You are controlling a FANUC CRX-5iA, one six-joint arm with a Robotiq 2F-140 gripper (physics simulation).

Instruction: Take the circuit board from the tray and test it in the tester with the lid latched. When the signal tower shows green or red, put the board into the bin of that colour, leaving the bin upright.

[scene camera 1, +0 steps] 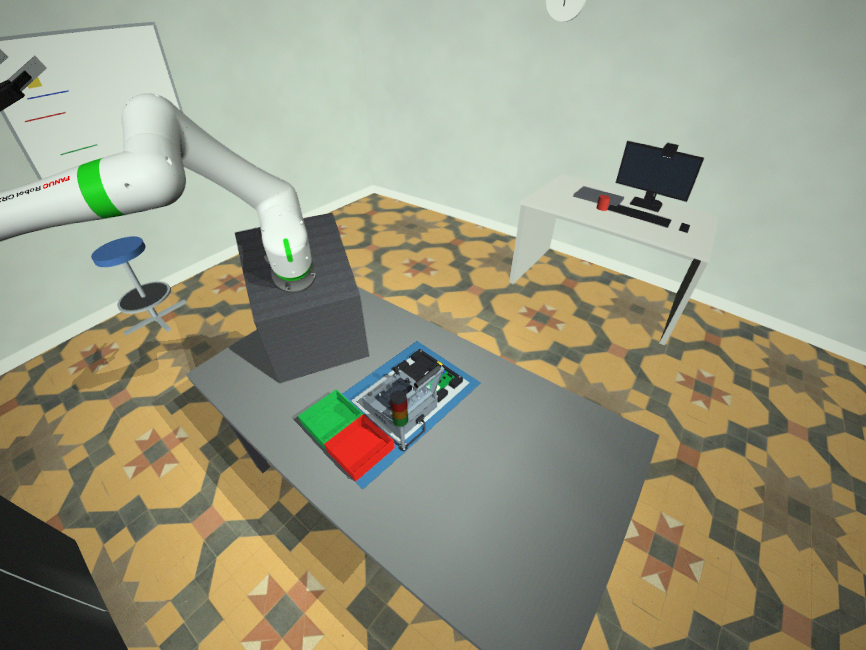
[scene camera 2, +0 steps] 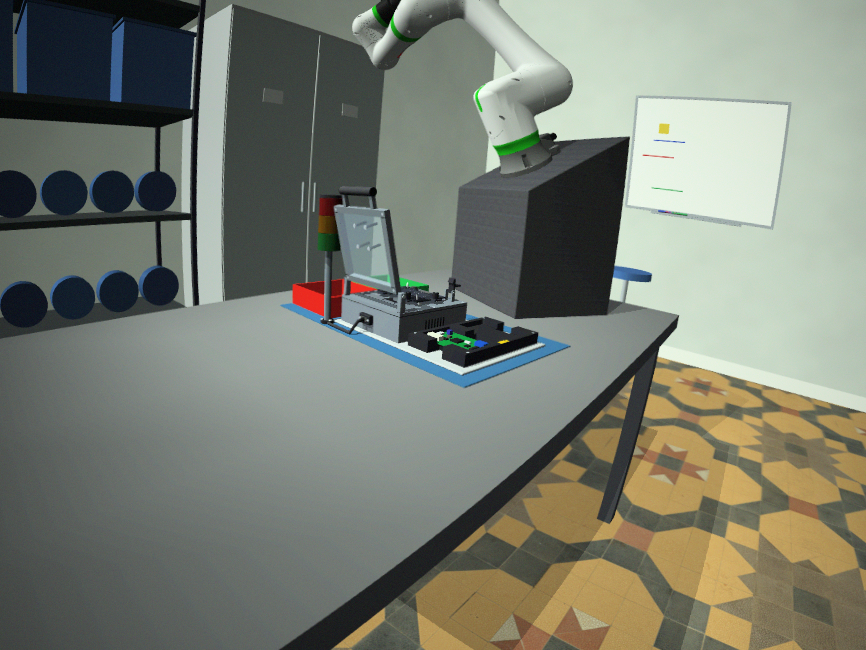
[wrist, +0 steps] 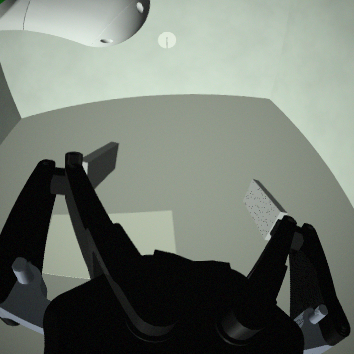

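Pixels of known places: gripper, fingertip midpoint: (scene camera 1: 20, 55) (wrist: 184, 172); arm's base, link origin: (scene camera 1: 294, 273) (scene camera 2: 526, 167).
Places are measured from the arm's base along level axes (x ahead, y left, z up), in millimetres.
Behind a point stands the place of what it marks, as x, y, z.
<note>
The green circuit board (scene camera 1: 447, 378) @(486, 264, -351) (scene camera 2: 458, 340) @(472, 234, -348) lies in the black tray (scene camera 1: 419, 363) @(358, 244, -353) (scene camera 2: 517, 342) @(380, 295, -349). The grey tester (scene camera 2: 381, 327) @(544, 107, -347) stands beside the tray, with its clear lid (scene camera 2: 391, 248) @(559, 142, -197) raised. The signal tower (scene camera 1: 399, 409) @(595, -46, -139) (scene camera 2: 327, 223) @(593, -16, -167) shows red, amber and green segments, none plainly lit. The red bin (scene camera 1: 358, 447) @(482, -137, -365) (scene camera 2: 309, 300) @(564, -134, -346) and green bin (scene camera 1: 328, 417) @(319, -143, -364) (scene camera 2: 417, 284) @(272, -103, -328) stand upright on the tester's other side. My gripper (wrist: 184, 172) @(-35, -434, 698) is open and empty, high up and far from the table. Part of it shows at the upper left of scene camera 1.
A blue mat (scene camera 1: 368, 481) @(593, -184, -369) (scene camera 2: 465, 381) @(560, 335, -368) lies under the equipment on the grey table (scene camera 1: 503, 503) @(915, 48, -370) (scene camera 2: 209, 433) @(925, 284, -371). The arm's dark pedestal (scene camera 1: 314, 335) @(116, -32, -192) (scene camera 2: 489, 244) @(127, -1, -214) stands behind the bins and tester. A cable runs from the tester to the tower's foot. A blue stool (scene camera 1: 118, 251) stands beyond the table.
</note>
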